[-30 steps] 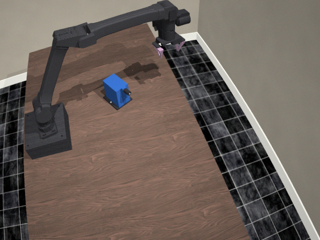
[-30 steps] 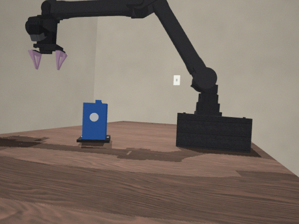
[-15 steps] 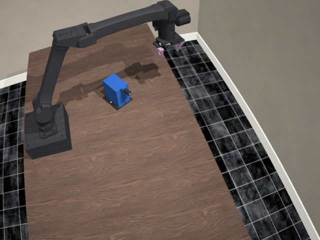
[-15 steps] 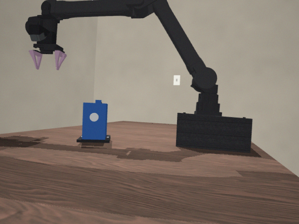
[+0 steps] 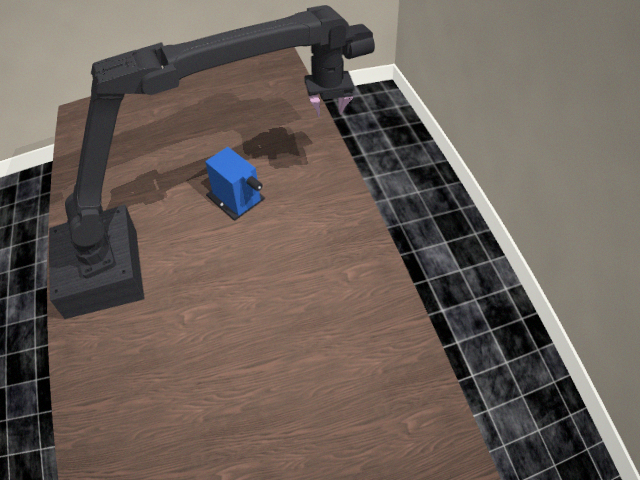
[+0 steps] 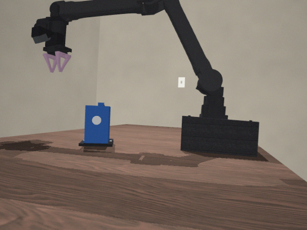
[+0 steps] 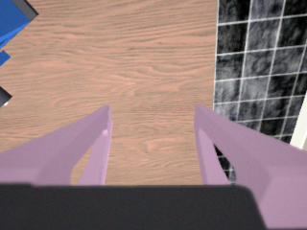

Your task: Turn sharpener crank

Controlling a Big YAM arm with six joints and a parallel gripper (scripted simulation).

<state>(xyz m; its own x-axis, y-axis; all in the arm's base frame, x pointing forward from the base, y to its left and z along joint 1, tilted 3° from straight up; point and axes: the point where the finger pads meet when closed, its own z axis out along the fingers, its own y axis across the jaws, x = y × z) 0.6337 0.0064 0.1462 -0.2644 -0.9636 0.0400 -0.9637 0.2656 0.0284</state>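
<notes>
Right now my hand is 200 mm past the black crank handle, 140 mm above it and 10 mm to the left of it.
</notes>
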